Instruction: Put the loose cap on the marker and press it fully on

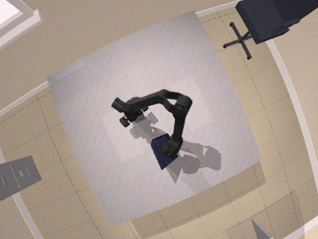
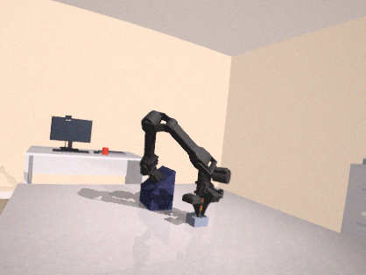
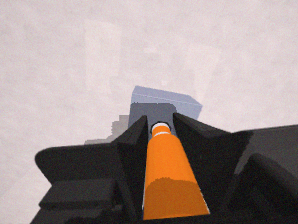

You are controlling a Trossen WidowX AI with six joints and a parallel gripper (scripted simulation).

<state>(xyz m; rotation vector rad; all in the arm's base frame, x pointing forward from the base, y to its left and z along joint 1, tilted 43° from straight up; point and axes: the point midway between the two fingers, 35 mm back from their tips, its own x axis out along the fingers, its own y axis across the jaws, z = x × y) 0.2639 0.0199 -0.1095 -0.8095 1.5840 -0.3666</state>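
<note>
The orange cap lies 50 mm above my gripper tip and 10 mm behind it. Round my gripper tip: holder block: 20 mm below, 10 mm behind.
</note>
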